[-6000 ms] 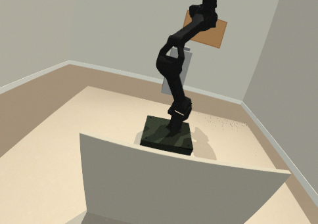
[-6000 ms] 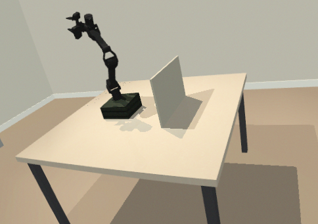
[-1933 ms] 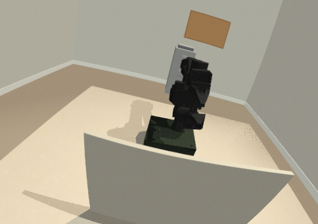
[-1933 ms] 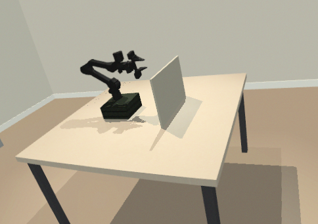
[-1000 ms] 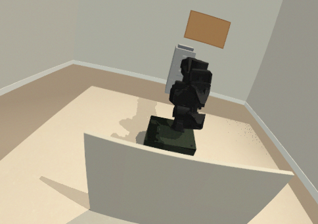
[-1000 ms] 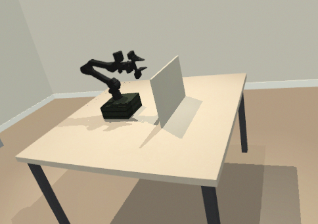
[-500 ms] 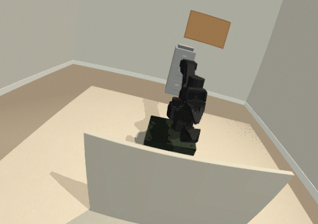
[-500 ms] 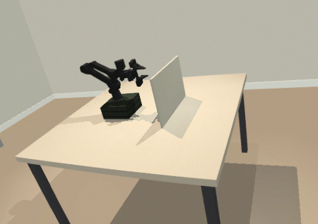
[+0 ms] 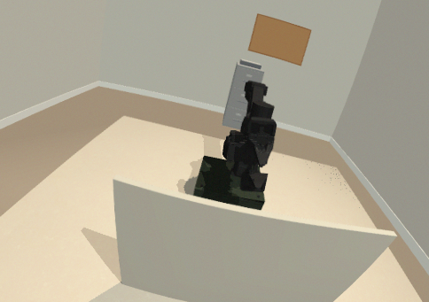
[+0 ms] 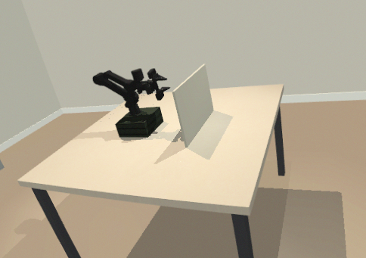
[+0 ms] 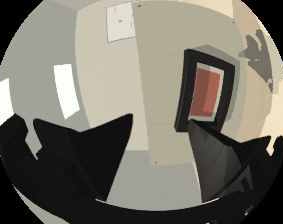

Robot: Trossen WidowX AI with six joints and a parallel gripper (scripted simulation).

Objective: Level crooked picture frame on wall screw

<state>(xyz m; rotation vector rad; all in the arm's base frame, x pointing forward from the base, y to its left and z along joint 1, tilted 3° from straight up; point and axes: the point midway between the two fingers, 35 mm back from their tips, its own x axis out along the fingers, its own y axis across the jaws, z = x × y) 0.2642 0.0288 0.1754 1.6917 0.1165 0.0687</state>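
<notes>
Right now the picture frame is 12 cm ahead of my gripper tip, 11 cm below it and 3 cm to the left of it. From my gripper tip the other things lie so: wall panel 14 cm ahead, 12 cm below, 2 cm to the left.
</notes>
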